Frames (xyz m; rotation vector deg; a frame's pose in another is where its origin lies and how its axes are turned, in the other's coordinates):
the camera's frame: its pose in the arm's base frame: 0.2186 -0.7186 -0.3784 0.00 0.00 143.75
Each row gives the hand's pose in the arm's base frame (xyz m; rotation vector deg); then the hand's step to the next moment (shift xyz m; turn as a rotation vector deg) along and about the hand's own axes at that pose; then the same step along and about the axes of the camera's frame.
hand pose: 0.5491 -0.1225 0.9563 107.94 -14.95 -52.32
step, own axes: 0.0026 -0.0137 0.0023 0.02 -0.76 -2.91
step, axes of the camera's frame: 0.0043 -0.0015 -0.0134 -0.11 -3.01 0.01
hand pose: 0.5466 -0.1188 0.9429 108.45 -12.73 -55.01
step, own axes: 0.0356 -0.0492 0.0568 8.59 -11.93 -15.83
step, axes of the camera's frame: 0.0035 0.0418 -0.0718 -3.96 -18.30 -10.77
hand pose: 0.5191 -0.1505 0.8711 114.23 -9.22 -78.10
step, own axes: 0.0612 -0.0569 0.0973 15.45 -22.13 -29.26
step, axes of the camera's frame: 0.0388 0.0692 -0.1007 -6.99 -33.92 -19.63
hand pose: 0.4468 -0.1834 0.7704 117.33 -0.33 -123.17
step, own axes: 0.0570 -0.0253 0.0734 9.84 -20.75 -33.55
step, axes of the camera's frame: 0.0685 0.0388 -0.0555 -10.83 -36.55 -14.13
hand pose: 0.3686 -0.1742 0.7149 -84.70 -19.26 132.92
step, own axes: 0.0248 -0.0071 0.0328 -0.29 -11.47 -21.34
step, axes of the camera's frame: 0.0406 0.0088 -0.0037 -11.24 -21.03 -4.30
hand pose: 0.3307 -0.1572 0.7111 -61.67 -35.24 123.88
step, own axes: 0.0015 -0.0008 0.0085 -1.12 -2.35 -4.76
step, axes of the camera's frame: 0.0063 0.0039 0.0045 -3.38 -4.21 -0.54
